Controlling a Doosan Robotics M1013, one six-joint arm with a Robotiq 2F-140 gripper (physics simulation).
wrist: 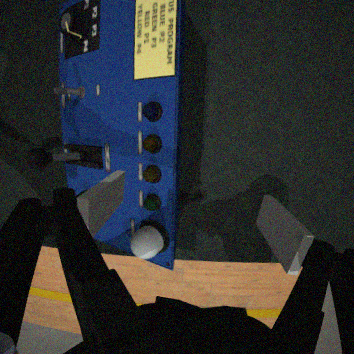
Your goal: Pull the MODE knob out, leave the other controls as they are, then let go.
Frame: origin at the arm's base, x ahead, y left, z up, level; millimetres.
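Where they show: gripper, fingertip midpoint: (192, 197).
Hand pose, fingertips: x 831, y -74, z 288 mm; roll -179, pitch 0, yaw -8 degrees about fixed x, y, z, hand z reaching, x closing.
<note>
After its pixels a point has its place.
The blue control box (117, 67) @(x 707, y 83, z 125 mm) runs down the left and middle of the wrist view. A pale round knob (147, 242) @(x 769, y -185, z 196 mm) stands at its near right corner. No MODE label is readable, so I cannot tell whether this is the MODE knob. My gripper (192, 197) @(x 831, y -74, z 288 mm) is open with nothing between its fingers. Its left finger overlaps the near left part of the box in view and hides what is there. Its right finger is beyond the box's right edge. The pale knob shows between the fingers, closer to the left one, with no finger on it.
A dial (66, 21) @(x 613, y 169, z 120 mm) marked P1 to P4, a toggle switch (75, 92) @(x 618, y 49, z 102 mm) and a lever (66, 157) @(x 599, y -69, z 116 mm) are along the box's left side. A yellow status card (155, 42) @(x 774, y 109, z 155 mm) lies above a column of round lamps (152, 144) @(x 774, y -37, z 172 mm). A wooden strip (215, 277) crosses the near side.
</note>
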